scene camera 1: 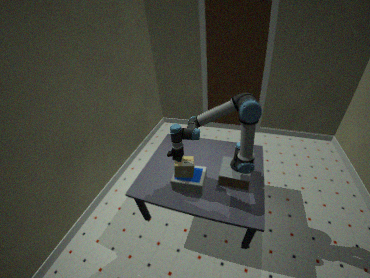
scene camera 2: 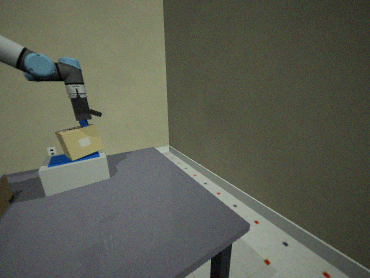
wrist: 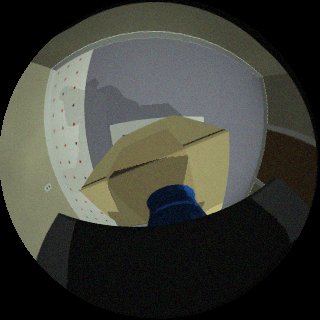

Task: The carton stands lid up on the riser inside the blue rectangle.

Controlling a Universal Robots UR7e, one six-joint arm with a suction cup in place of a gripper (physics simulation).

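Places are measured from the arm's base along level axes (x ahead, y left, z up), in millimetres.
Pixels of known places: hand at its tool point: [scene camera 1: 178, 161] [scene camera 2: 86, 128] [wrist: 168, 186].
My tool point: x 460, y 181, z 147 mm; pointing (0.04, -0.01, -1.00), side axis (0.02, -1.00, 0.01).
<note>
Behind a point stands the place of what it marks.
The tan carton [scene camera 1: 184, 171] @(x 408, y 225, z 93 mm) [scene camera 2: 81, 142] @(x 429, y 122, z 93 mm) [wrist: 210, 162] @(x 484, y 157, z 162 mm) hangs tilted from my gripper's blue suction cup [scene camera 2: 84, 123] [wrist: 175, 202] @(x 460, y 181, z 147 mm), which is on one of its upper faces. A pale label shows on its side in scene camera 2. Its lowest corner is at or just above the blue rectangle [scene camera 1: 198, 175] @(x 314, y 176, z 12 mm) [scene camera 2: 59, 160] @(x 329, y 161, z 12 mm) on top of the grey-white riser [scene camera 1: 187, 186] @(x 381, y 273, z -22 mm) [scene camera 2: 75, 175] @(x 382, y 73, z -44 mm) [wrist: 118, 131] @(x 499, y 255, z 12 mm); whether they touch is unclear. Dark slits run along an edge of the carton in the wrist view. The carton hides much of the riser top there.
The riser stands on the grey-purple table [scene camera 1: 155, 172] @(x 739, y 118, z -108 mm) [scene camera 2: 150, 200] @(x 625, y -209, z -108 mm) [wrist: 200, 75] @(x 688, y -6, z -108 mm). The arm's base stands on a block [scene camera 1: 234, 180] @(x 32, y 152, z -17 mm) to the right of the riser in scene camera 1. Walls stand beyond the table, and a brown door panel [scene camera 1: 235, 55] is at the back.
</note>
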